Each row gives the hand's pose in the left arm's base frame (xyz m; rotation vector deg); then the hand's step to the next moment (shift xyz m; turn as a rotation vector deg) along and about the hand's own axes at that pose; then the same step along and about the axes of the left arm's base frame.
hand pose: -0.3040 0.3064 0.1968 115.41 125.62 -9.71
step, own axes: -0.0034 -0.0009 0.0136 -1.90 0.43 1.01
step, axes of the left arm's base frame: -0.0001 -0.0060 -0.0127 0.62 -2.01 -0.61
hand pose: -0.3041 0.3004 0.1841 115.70 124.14 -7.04
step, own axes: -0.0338 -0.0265 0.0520 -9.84 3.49 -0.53
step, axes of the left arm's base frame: -0.0204 -0.0445 -0.0463 4.06 -9.29 2.55
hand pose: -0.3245 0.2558 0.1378 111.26 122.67 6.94
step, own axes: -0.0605 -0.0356 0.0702 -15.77 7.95 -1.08
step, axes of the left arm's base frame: -0.0128 -0.0710 -0.0682 8.73 -14.61 4.84
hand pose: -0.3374 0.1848 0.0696 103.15 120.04 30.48
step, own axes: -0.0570 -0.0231 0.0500 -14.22 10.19 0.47
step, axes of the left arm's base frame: 0.0123 -0.0561 -0.0547 11.18 -12.67 4.55
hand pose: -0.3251 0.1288 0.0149 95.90 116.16 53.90
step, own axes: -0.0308 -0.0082 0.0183 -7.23 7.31 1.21
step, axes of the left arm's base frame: 0.0132 -0.0253 -0.0231 7.86 -6.01 3.06
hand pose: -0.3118 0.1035 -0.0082 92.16 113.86 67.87
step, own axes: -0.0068 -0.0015 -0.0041 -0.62 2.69 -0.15
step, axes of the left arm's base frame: -0.0017 -0.0079 -0.0003 1.84 -0.57 1.98
